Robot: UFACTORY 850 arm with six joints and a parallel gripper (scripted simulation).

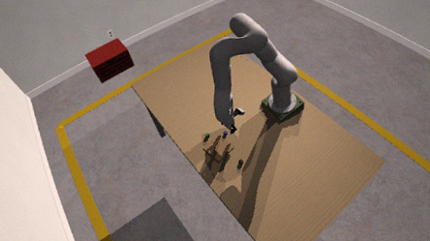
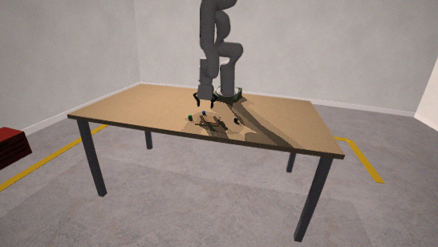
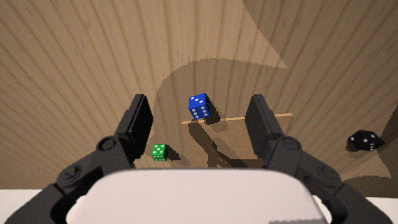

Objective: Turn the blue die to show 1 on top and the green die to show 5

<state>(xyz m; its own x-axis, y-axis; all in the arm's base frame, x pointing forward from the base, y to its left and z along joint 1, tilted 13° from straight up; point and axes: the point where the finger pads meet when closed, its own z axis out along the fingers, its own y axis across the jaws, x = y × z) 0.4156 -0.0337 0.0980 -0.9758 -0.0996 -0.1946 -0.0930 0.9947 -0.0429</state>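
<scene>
Right now my hand is 3 cm short of the blue die and 4 cm above it. The rest, counted from my hand: mat (12 cm ahead, 7 cm to the left, 5 cm below); then black die (6 cm ahead, 23 cm to the left, 4 cm below); then green die (13 cm ahead, 5 cm to the right, 4 cm below).
</scene>
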